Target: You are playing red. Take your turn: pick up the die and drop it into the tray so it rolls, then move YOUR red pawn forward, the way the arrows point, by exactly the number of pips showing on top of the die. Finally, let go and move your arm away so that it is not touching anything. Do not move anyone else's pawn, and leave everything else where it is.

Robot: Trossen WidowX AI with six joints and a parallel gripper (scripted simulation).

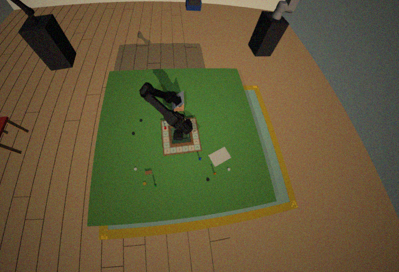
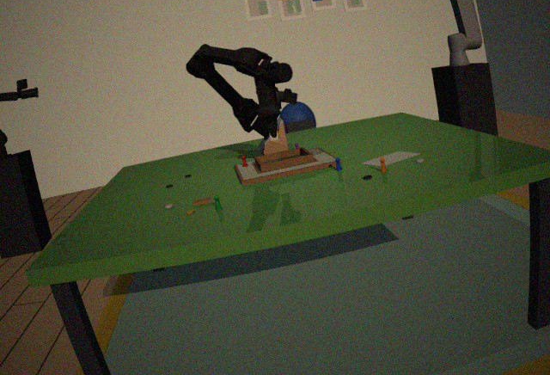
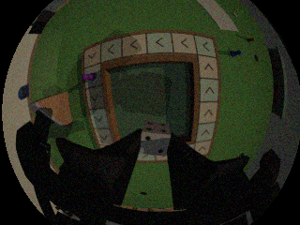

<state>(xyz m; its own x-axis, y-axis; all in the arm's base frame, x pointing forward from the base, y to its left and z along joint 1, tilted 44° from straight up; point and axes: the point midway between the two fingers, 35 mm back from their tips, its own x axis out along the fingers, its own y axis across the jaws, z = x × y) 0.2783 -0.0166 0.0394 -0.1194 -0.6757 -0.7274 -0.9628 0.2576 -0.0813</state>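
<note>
My gripper tip is now 80 mm past the red pawn, 90 mm to the left of it and 70 mm above it. Also, from my gripper tip: purple pawn: 110 mm behind, 80 mm to the left, 70 mm below; then green tray: 10 mm behind, 10 mm to the left, 90 mm below; then white die: right at my gripper tip.
</note>
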